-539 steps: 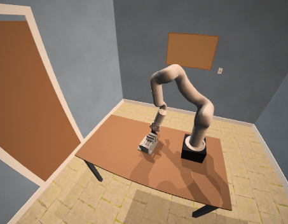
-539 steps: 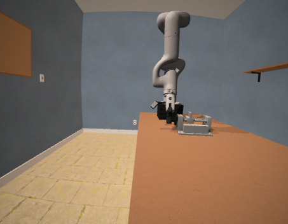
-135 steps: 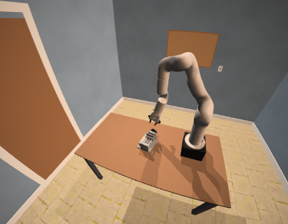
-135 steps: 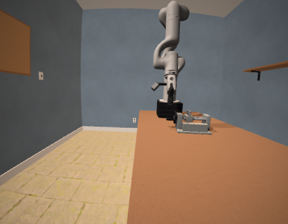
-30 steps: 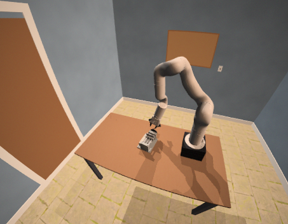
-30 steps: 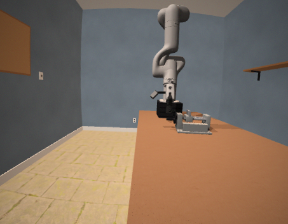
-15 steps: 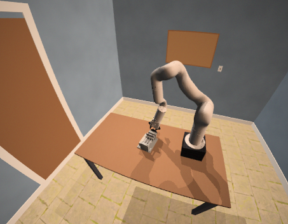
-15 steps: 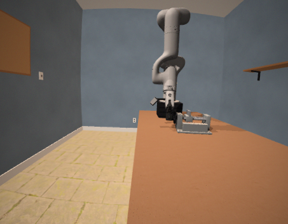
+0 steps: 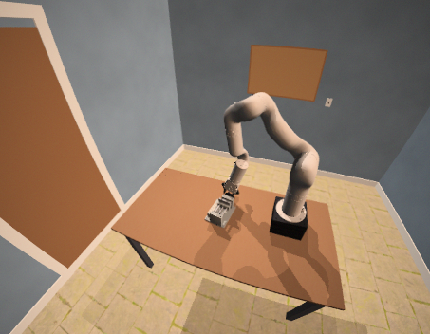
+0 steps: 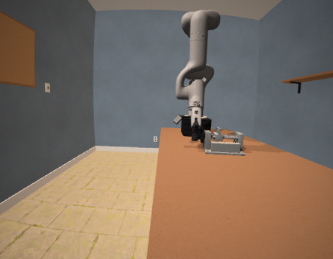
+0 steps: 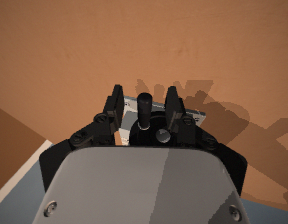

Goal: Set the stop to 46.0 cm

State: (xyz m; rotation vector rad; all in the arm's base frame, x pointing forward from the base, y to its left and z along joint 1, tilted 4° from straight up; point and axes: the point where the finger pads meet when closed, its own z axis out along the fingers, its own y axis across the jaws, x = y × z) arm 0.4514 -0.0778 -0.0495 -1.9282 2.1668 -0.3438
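My hand is 1 cm to the right of the dark round handwheel handle. From my hand the other things lie so: black handwheel: 2 cm to the left.
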